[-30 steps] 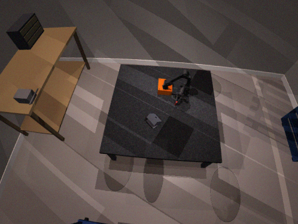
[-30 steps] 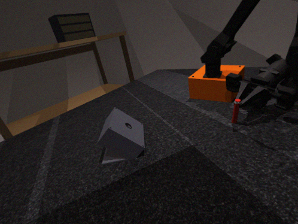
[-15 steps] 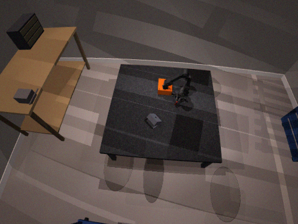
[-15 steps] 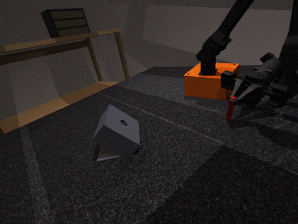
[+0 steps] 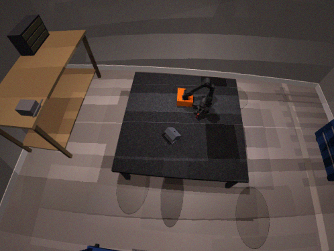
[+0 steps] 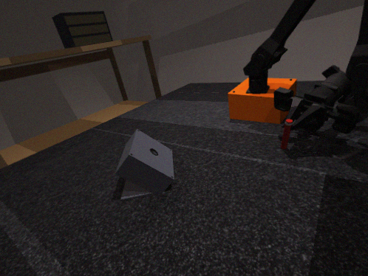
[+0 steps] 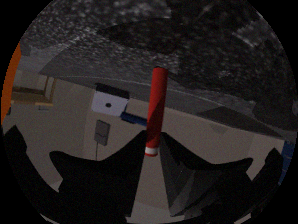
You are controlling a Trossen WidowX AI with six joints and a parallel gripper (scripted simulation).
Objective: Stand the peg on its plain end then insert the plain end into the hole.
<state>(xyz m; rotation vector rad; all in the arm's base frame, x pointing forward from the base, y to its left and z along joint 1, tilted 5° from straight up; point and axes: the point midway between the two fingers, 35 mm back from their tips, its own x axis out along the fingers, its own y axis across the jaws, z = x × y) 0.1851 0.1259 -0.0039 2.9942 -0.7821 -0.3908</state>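
My gripper tip is now right at the peg. The rest, counted from my gripper tip: grey sloped panel (28 cm to the right, 19 cm ahead, 1 cm below).
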